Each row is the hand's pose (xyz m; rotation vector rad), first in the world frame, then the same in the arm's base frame.
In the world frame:
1: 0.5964 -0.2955 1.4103 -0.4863 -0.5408 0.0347
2: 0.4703 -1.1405 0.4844 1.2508 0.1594 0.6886
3: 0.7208 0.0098 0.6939 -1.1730 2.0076 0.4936
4: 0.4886 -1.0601 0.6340 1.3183 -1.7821 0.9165
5: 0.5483 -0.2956 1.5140 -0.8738 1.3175 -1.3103
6: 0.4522 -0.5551 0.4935 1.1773 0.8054 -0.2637
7: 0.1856 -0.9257 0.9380 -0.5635 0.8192 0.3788
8: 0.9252 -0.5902 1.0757 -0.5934 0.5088 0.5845
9: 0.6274 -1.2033 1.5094 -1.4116 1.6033 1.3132
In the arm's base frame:
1: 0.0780 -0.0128 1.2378 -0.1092 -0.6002 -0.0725
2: 0.0320 -0.4489 0.0567 1.5916 -0.0228 0.7957
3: 0.2394 0.5389 0.6979 -0.9509 1.7495 0.7955
4: 0.0388 -0.4305 0.2264 1.5502 -2.0764 0.6497
5: 0.0235 -0.0518 1.3304 -0.5652 1.4451 -1.0193
6: -0.0015 0.0904 0.2829 1.5316 0.8263 -0.0573
7: -0.2860 -0.4199 0.5372 -0.2219 0.6565 0.5125
8: 0.4346 -0.1605 0.8404 -0.2500 0.3175 0.6526
9: 0.1259 -0.8915 0.9918 -1.2148 1.2182 1.4713

